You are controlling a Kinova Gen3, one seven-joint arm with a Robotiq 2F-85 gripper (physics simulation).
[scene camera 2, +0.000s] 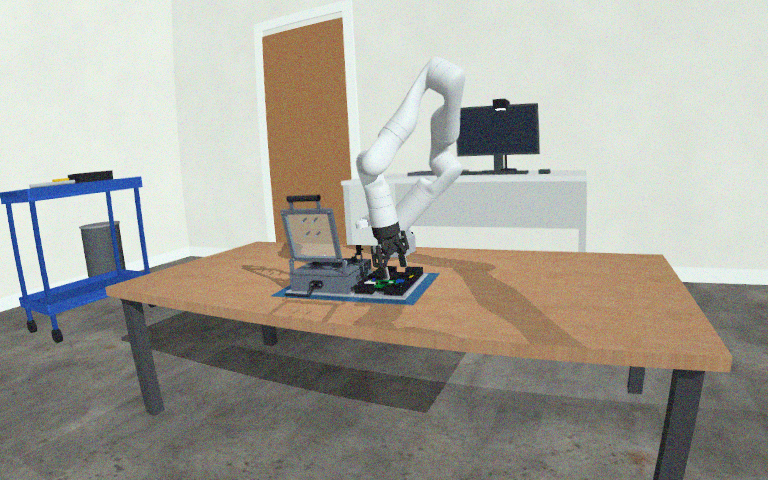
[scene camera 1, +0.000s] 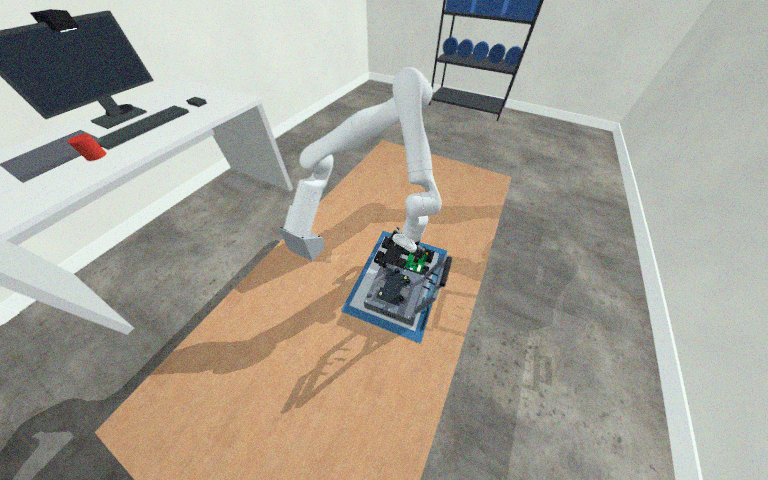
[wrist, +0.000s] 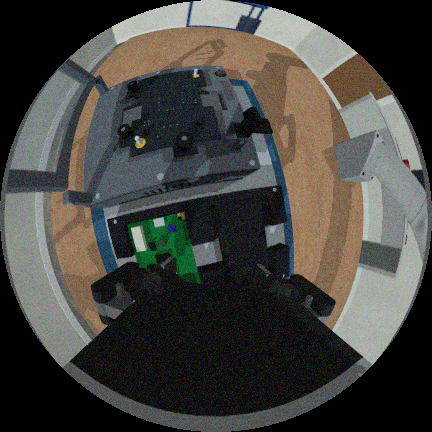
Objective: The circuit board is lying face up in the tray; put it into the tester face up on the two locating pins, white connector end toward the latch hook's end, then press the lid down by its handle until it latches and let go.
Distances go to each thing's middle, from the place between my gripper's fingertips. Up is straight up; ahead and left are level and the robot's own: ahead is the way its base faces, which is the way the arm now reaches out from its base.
Labels:
Right now my hand is 50 mm short of the green circuit board [wrist: 155,239], 10 mm to the left of it and 10 mm above it. From my hand the other things lie so: lid [scene camera 2: 311,233] 190 mm to the right, 150 mm above, 140 mm ahead; then latch hook [wrist: 251,123] 120 mm to the right, 60 mm above, 50 mm behind; then black pin plate [wrist: 172,114] 180 mm to the right, 30 mm above, 20 mm ahead.

